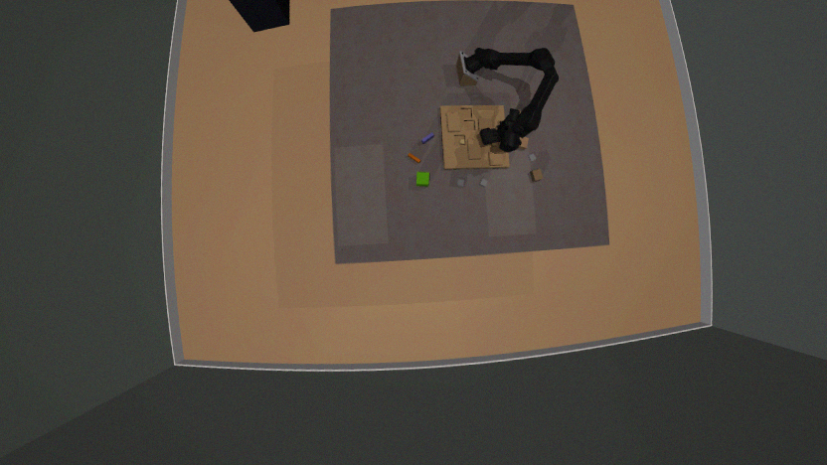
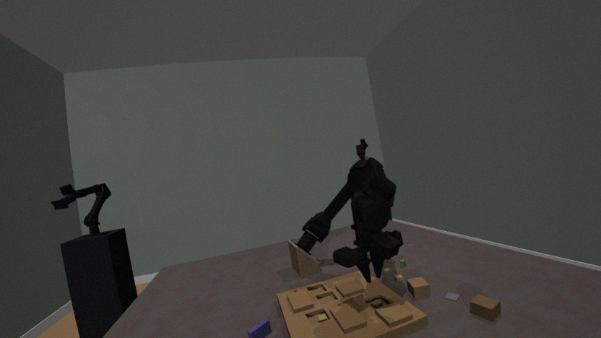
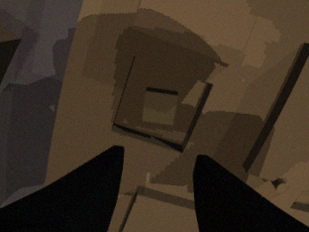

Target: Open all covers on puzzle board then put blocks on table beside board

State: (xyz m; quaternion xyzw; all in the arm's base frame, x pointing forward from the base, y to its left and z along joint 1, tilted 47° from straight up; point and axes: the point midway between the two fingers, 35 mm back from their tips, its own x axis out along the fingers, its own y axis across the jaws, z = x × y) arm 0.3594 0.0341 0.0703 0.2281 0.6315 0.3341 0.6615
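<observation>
Right now my gripper tip is 5 cm past the purple piece, 30 cm to the left of it and 6 cm above it. From my gripper tip the other things lie so: orange stick (3 cm ahead, 36 cm to the right, 7 cm below); green cube (13 cm ahead, 34 cm to the right, 5 cm below); tiny green piece (15 cm behind, 21 cm to the left, 7 cm below).
</observation>
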